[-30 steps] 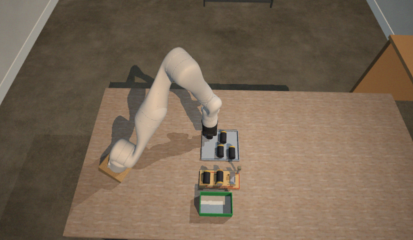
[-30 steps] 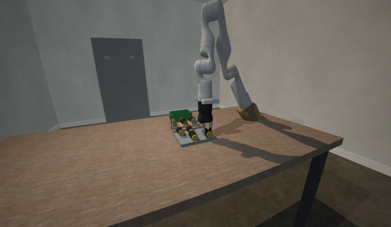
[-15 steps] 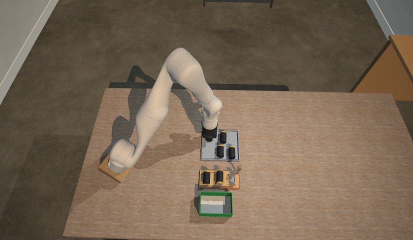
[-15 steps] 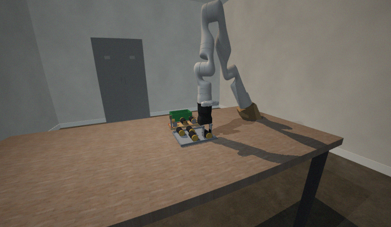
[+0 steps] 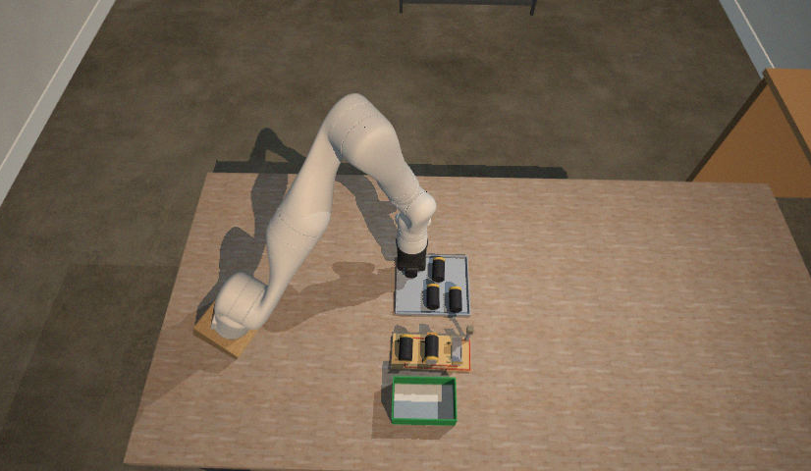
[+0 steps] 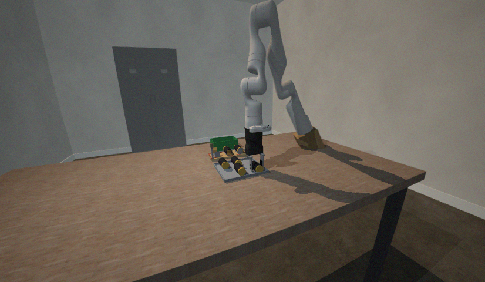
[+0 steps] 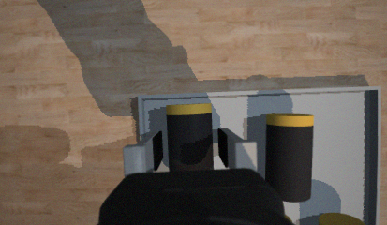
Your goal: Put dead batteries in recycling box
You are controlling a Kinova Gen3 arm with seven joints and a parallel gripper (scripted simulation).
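Now: hand 60 mm short of the grey tray, 50 mm to the left of it and 20 mm above it. From my hand the other things lie so: green recycling box: 370 mm to the right, 60 mm ahead, 10 mm below.
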